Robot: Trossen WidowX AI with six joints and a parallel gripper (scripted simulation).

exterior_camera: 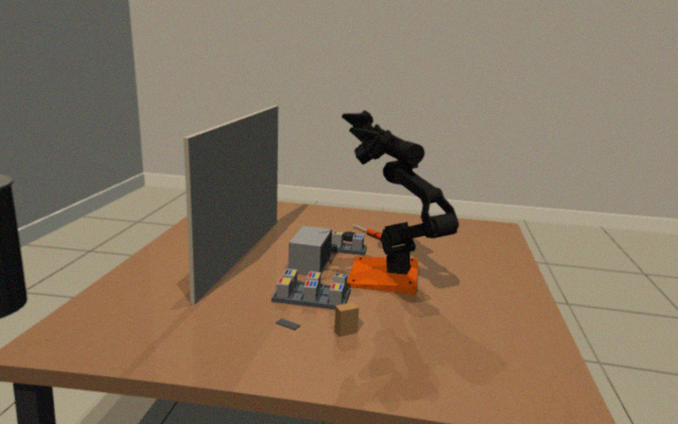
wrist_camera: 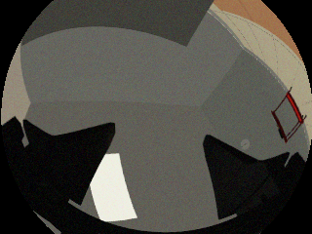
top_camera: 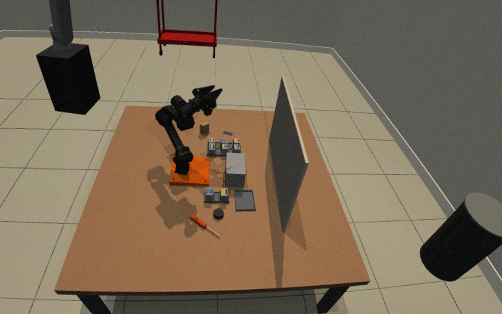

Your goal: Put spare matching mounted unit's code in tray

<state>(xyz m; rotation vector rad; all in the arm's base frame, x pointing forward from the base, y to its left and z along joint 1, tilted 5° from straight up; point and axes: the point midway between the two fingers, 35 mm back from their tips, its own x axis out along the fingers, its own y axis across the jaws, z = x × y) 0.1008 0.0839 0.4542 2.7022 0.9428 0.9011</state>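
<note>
Now: the grey spare 440 mm below my gripper tip, 90 mm to the left of it and 40 mm ahead of it. Also, from my gripper tip: wooden block 450 mm below, 260 mm to the left, 110 mm behind; grey mounted unit 430 mm below, 120 mm ahead, 70 mm to the right; tall grey panel 360 mm ahead, 260 mm below, 50 mm to the right.
</note>
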